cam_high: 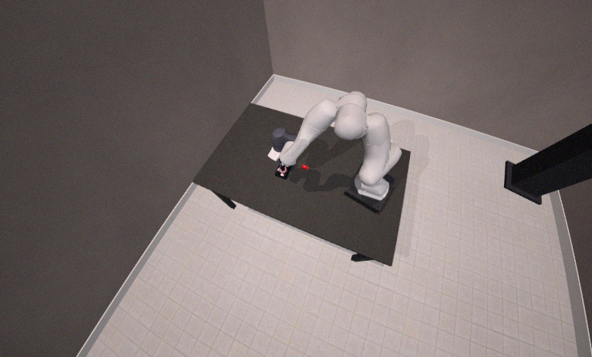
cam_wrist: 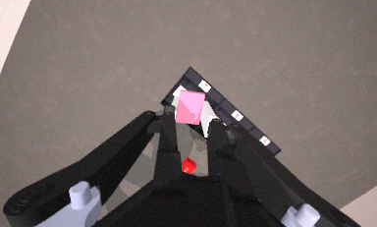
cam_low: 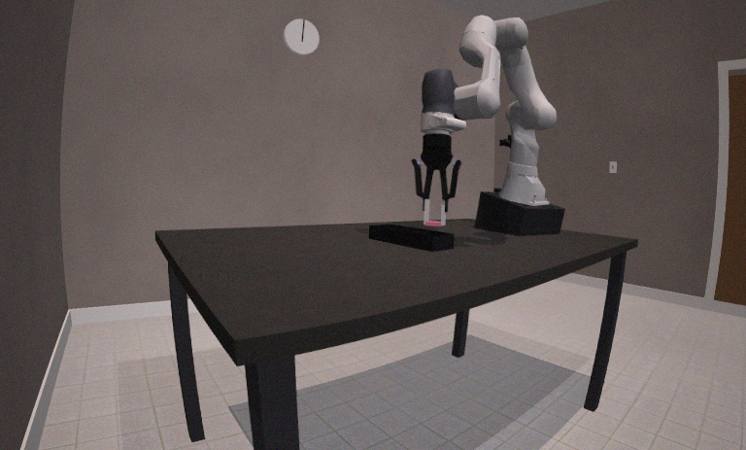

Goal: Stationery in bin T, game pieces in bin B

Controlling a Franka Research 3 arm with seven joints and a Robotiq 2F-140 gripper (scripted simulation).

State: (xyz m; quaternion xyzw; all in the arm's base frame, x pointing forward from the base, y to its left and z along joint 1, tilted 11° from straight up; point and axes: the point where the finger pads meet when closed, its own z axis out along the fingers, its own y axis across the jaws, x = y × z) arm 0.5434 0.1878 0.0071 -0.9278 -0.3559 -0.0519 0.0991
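Now: the pink block 3 cm below my hand. From my hand the other things lie so: red-and-white eraser (1 cm to the left, 8 cm below); then black bin row (2 cm ahead, 8 cm to the right, 7 cm below).
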